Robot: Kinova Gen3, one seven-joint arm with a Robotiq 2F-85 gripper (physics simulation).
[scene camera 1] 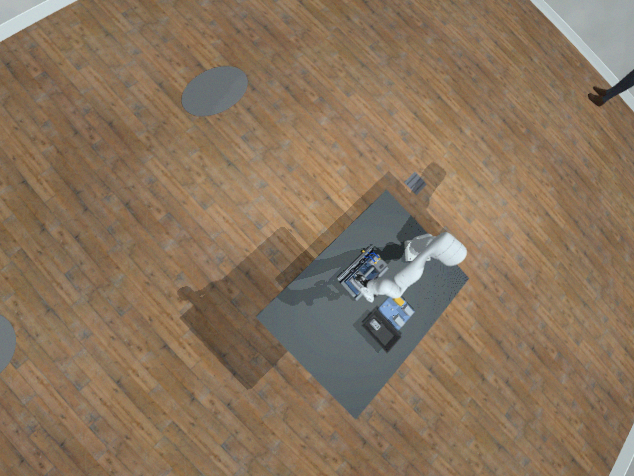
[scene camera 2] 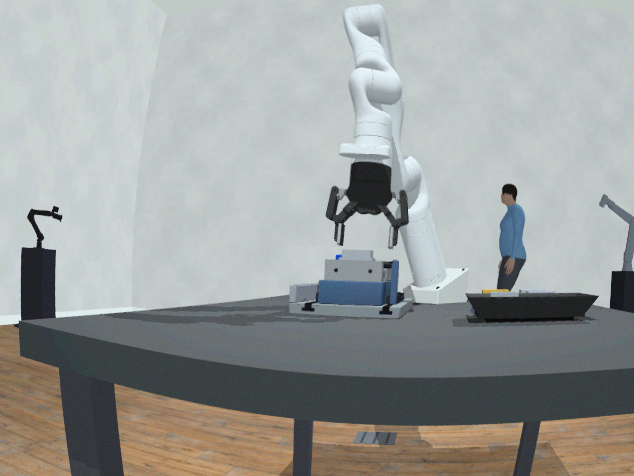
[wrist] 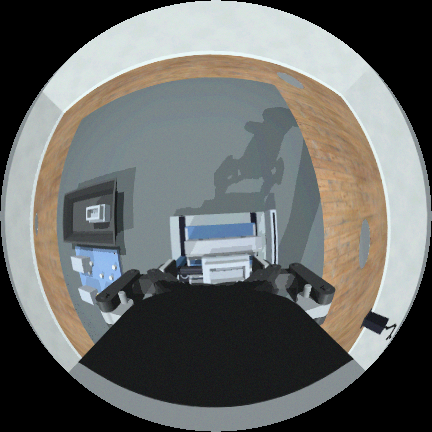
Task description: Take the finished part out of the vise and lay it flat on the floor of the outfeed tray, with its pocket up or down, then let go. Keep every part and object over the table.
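Places are measured from the arm's base along level axes (x ahead, y left, z up), in metres.
Pixels of known places: gripper, fingertip midpoint: (scene camera 1: 361, 285) (scene camera 2: 365, 247) (wrist: 213, 266); arm's base, link origin: (scene camera 2: 431, 280).
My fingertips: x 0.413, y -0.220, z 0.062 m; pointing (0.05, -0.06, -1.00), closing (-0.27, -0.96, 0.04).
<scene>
For each thing: its top centre in the pictures, then the offset to it from my fingertips. "*": a spot on its surface instead.
- finished part, top centre: (wrist: 227, 274) (scene camera 2: 357, 250) dx -0.016, dy -0.012, dz -0.005 m
- vise, top centre: (wrist: 230, 312) (scene camera 2: 361, 259) (scene camera 1: 367, 273) dx -0.084, dy +0.002, dz -0.021 m
- similar light part, top centre: (scene camera 2: 504, 292) (wrist: 91, 212) (scene camera 1: 376, 325) dx +0.147, dy +0.227, dz -0.073 m
- blue fixture plate, top centre: (wrist: 97, 279) (scene camera 1: 396, 310) dx -0.003, dy +0.320, dz -0.112 m
- yellow piece, top centre: (scene camera 2: 495, 289) (scene camera 1: 399, 300) dx -0.060, dy +0.288, dz -0.076 m
- dark rail, surface spot: (scene camera 1: 356, 263) * dx -0.112, dy -0.068, dz -0.100 m
The finished part (scene camera 2: 357, 254) (wrist: 227, 259) is a light grey block, held in the vise (scene camera 2: 352, 292) (wrist: 220, 231) and standing slightly above its jaws. Its rectangular pocket faces up in the wrist view. My gripper (scene camera 2: 365, 244) (wrist: 213, 266) is open and empty, pointing down over the vise. Its fingertips are spread wider than the part, a little above its top in scene camera 2. The black tray (scene camera 1: 375, 337) (scene camera 2: 532, 307) (wrist: 112, 227) stands apart from the vise. A similar light part (scene camera 1: 374, 323) (wrist: 97, 213) lies in it, pocket up.
A blue fixture plate (scene camera 1: 391, 307) (wrist: 107, 257) with pegs, light blocks (wrist: 80, 264) and a yellow piece (scene camera 1: 398, 301) (scene camera 2: 495, 291) adjoins the tray. A dark rail (scene camera 1: 356, 263) runs along the vise's far side. A person (scene camera 2: 512, 230) stands beyond the table.
</scene>
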